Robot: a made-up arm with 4 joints. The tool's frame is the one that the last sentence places. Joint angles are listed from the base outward.
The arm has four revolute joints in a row. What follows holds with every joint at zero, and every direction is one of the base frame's.
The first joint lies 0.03 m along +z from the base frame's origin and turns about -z.
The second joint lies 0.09 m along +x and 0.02 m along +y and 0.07 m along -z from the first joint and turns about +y.
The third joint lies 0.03 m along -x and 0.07 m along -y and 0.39 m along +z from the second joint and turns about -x.
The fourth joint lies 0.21 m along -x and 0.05 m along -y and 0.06 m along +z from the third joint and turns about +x.
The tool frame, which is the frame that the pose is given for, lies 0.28 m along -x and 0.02 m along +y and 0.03 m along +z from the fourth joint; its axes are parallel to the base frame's.
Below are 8 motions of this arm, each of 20 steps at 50 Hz.
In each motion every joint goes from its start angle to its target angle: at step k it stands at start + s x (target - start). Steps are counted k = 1, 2, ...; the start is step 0. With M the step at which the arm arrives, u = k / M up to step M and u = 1 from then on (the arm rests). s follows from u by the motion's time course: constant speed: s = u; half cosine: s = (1 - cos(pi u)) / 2; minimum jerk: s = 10 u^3 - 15 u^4 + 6 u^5.
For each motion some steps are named. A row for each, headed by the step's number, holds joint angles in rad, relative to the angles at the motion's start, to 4 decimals.
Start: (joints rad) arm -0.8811 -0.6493 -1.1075 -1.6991
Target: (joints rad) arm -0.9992 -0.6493 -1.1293 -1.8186
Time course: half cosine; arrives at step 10
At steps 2, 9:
2: -0.0113 0.0000 -0.0021 -0.0114
9: -0.1152 0.0000 -0.0213 -0.1166

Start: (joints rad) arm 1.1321 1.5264 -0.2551 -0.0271
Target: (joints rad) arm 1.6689 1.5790 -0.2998 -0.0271
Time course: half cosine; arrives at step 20
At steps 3, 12, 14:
3: 0.0293 0.0029 -0.0024 0.0000
12: 0.3513 0.0344 -0.0293 0.0000
14: 0.4262 0.0418 -0.0355 0.0000

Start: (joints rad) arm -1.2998 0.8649 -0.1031 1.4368
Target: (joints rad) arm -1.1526 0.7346 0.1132 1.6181
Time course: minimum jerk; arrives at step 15
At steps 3, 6, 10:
3: 0.0085 -0.0075 0.0125 0.0105
6: 0.0467 -0.0414 0.0687 0.0576
10: 0.1163 -0.1030 0.1709 0.1432

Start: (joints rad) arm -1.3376 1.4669 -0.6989 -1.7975
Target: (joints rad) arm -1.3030 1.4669 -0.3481 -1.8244
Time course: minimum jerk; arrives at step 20
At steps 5, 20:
5: 0.0036 0.0000 0.0363 -0.0028
20: 0.0346 0.0000 0.3508 -0.0269

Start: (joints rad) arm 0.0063 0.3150 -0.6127 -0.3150
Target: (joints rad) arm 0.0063 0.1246 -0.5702 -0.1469
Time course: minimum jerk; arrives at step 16
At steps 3, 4, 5, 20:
3: 0.0000 -0.0093 0.0021 0.0082
4: 0.0000 -0.0197 0.0044 0.0174
5: 0.0000 -0.0343 0.0077 0.0303
20: 0.0000 -0.1904 0.0425 0.1681

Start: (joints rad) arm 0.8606 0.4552 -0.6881 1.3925
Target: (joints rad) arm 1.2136 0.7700 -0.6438 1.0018
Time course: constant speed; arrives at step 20
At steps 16, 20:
16: 0.2824 0.2518 0.0354 -0.3126
20: 0.3530 0.3148 0.0443 -0.3907

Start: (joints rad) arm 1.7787 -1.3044 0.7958 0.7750
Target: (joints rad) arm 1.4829 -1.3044 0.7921 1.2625
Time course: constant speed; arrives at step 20
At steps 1, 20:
1: -0.0148 0.0000 -0.0002 0.0244
20: -0.2958 0.0000 -0.0037 0.4875

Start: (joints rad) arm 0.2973 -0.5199 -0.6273 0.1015
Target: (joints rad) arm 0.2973 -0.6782 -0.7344 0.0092
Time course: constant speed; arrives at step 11
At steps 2, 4, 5, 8, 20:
2: 0.0000 -0.0288 -0.0195 -0.0168
4: 0.0000 -0.0576 -0.0389 -0.0336
5: 0.0000 -0.0720 -0.0487 -0.0420
8: 0.0000 -0.1151 -0.0779 -0.0671
20: 0.0000 -0.1583 -0.1071 -0.0923

